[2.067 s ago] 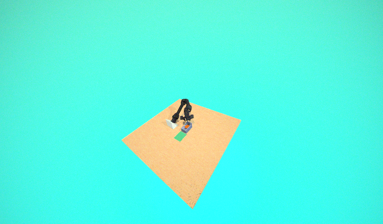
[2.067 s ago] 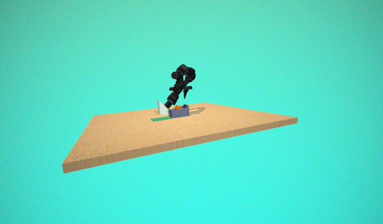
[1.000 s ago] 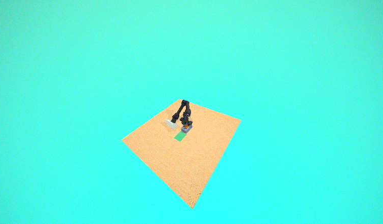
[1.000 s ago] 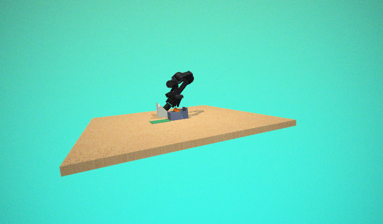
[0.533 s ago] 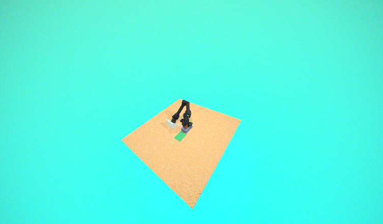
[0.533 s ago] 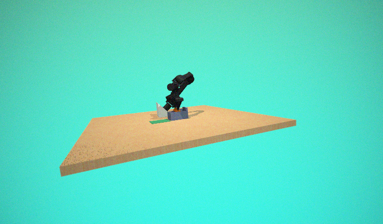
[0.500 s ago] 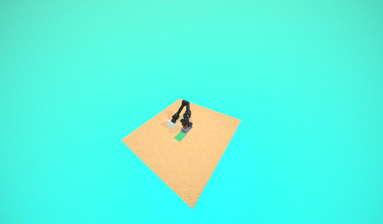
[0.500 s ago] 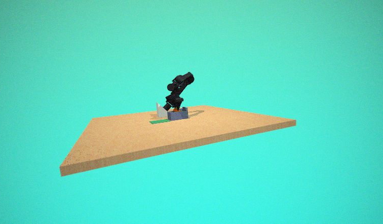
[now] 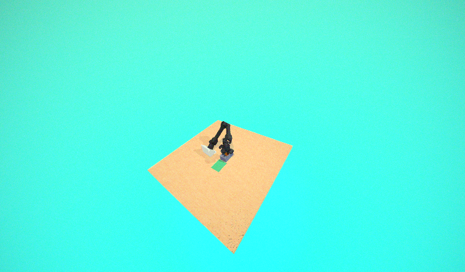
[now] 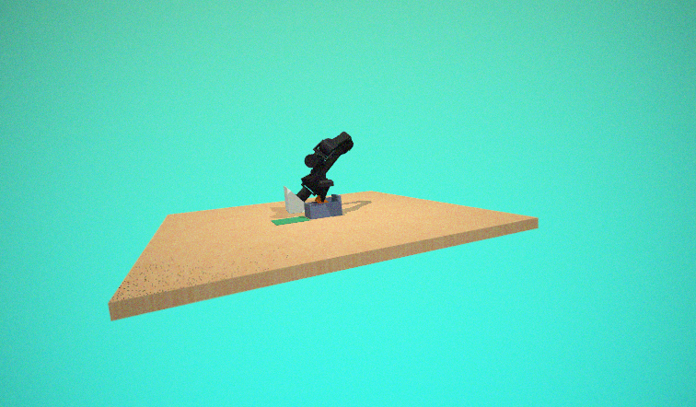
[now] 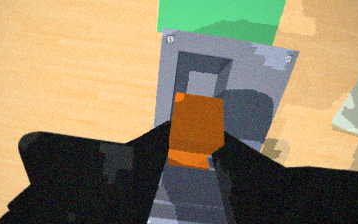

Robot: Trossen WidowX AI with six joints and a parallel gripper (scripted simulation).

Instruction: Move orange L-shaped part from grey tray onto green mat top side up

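Now: the orange L-shaped part 20 mm behind my gripper tip, 30 mm to the left of it and 30 mm below it. From my gripper tip the other things lie so: green mat 10 mm behind, 150 mm to the right, 80 mm below.
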